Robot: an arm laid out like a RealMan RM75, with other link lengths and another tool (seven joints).
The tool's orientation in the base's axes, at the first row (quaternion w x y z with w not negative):
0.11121, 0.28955, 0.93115, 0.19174
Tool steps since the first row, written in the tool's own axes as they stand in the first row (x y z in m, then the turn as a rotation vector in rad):
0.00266, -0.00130, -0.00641, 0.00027, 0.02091, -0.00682
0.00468, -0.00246, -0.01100, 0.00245, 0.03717, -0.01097
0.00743, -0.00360, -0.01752, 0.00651, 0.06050, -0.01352
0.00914, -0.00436, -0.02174, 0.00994, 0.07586, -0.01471
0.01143, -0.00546, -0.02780, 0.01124, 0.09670, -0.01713
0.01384, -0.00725, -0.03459, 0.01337, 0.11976, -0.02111
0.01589, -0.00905, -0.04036, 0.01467, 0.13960, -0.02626
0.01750, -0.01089, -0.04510, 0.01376, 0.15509, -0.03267
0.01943, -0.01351, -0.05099, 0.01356, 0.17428, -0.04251
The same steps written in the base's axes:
-0.00483, -0.00131, 0.00498, 0.00800, 0.01403, 0.01494
-0.00850, -0.00236, 0.00843, 0.01299, 0.02642, 0.02532
-0.01336, -0.00354, 0.01357, 0.02048, 0.04574, 0.03707
-0.01646, -0.00435, 0.01689, 0.02496, 0.05904, 0.04428
-0.02079, -0.00563, 0.02167, 0.03349, 0.07490, 0.05512
-0.02578, -0.00757, 0.02681, 0.04196, 0.09247, 0.06823
-0.03017, -0.00943, 0.03105, 0.04912, 0.10678, 0.08111
-0.03389, -0.01128, 0.03440, 0.05551, 0.11613, 0.09350
-0.03862, -0.01387, 0.03842, 0.06207, 0.12769, 0.11048

